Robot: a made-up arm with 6 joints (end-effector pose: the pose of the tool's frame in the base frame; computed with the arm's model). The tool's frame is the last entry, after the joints. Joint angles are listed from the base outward.
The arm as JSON. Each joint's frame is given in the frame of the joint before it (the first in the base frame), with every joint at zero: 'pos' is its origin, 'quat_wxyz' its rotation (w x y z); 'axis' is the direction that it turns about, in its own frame. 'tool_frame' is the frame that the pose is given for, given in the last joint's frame.
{
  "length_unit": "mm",
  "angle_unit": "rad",
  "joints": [
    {
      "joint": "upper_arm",
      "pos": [
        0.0,
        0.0,
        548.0
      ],
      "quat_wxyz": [
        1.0,
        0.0,
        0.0,
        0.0
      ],
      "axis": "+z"
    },
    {
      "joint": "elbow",
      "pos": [
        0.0,
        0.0,
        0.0
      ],
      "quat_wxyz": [
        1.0,
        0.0,
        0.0,
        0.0
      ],
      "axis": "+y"
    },
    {
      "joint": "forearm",
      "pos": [
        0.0,
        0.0,
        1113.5
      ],
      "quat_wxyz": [
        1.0,
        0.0,
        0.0,
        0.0
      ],
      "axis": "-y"
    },
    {
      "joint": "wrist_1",
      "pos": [
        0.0,
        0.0,
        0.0
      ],
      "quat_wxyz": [
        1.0,
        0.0,
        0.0,
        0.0
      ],
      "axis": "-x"
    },
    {
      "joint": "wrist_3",
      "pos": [
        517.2,
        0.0,
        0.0
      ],
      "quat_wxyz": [
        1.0,
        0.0,
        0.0,
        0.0
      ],
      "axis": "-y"
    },
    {
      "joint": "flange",
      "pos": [
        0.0,
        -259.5,
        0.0
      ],
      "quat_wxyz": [
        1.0,
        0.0,
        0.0,
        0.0
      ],
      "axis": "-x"
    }
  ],
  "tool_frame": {
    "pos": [
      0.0,
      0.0,
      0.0
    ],
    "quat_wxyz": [
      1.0,
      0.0,
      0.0,
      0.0
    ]
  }
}
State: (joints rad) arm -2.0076 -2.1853 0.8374 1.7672 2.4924 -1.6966
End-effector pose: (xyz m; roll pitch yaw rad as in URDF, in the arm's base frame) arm 0.6608 1.2956 -0.2854 -2.7877 -0.0227 -1.3727
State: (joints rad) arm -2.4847 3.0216 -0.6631 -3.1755 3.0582 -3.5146
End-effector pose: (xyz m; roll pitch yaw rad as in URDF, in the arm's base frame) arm 0.4071 -0.0136 -0.2977 0.3406 0.4598 -2.4815
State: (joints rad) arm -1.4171 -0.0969 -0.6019 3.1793 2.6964 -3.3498
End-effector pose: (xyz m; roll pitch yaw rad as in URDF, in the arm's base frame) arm 0.3083 -0.2965 1.3975 -2.9003 -0.0601 1.7408
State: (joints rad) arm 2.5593 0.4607 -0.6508 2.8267 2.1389 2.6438
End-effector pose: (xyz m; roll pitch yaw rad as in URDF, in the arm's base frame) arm -0.8008 0.2319 1.1174 -2.7827 -0.1273 -0.8486
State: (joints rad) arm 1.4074 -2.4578 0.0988 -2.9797 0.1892 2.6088
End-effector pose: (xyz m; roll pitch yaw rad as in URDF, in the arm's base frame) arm -0.4335 -1.0551 0.0053 -2.7973 -0.7713 -1.6919
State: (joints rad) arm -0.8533 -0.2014 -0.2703 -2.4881 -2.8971 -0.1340
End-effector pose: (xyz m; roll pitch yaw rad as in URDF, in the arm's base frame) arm 0.3409 -0.0773 1.4460 0.8128 -0.2615 2.1354
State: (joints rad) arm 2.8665 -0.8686 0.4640 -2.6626 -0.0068 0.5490
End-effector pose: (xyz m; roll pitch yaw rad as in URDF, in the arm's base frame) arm 0.5263 -0.3878 1.7416 2.1004 -1.3386 2.8801
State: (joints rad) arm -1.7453 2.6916 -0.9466 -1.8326 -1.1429 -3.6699
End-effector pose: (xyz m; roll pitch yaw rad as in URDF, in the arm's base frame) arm 0.0403 -0.1584 0.0121 2.6553 0.0093 0.3228
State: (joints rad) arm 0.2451 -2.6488 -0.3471 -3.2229 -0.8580 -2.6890
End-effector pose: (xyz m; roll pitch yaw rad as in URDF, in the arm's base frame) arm -0.9240 0.0355 -0.0620 2.7433 0.0164 -2.8350
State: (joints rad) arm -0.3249 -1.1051 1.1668 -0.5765 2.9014 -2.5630
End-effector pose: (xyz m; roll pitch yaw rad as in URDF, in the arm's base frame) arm -1.2261 0.1834 1.5345 1.7659 1.0569 -0.5919
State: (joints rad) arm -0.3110 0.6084 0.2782 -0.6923 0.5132 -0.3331
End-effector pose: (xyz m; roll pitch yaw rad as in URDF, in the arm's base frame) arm 0.9594 -0.5182 1.1373 0.9835 -0.0751 -0.6307
